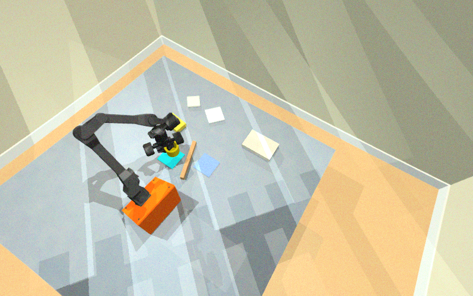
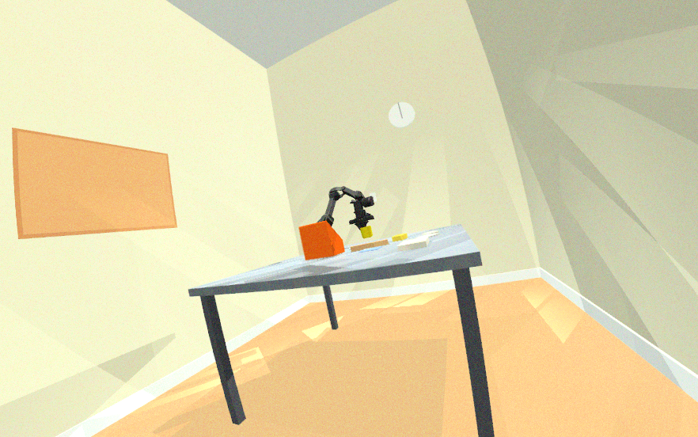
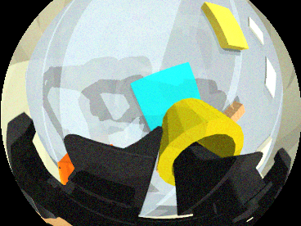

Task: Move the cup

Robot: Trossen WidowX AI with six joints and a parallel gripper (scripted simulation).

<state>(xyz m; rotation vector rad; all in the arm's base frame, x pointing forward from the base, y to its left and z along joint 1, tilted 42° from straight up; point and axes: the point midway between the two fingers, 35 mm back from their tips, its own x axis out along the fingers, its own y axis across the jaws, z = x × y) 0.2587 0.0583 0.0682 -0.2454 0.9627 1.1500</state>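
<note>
Now: the cyan pad 20 mm ahead of my gripper tip and 100 mm below it. The rest, counted from my gripper tip: wooden stick (50 mm ahead, 90 mm to the right, 90 mm below); light blue pad (80 mm ahead, 190 mm to the right, 100 mm below); yellow cup (20 mm ahead, 20 mm to the right).
</note>
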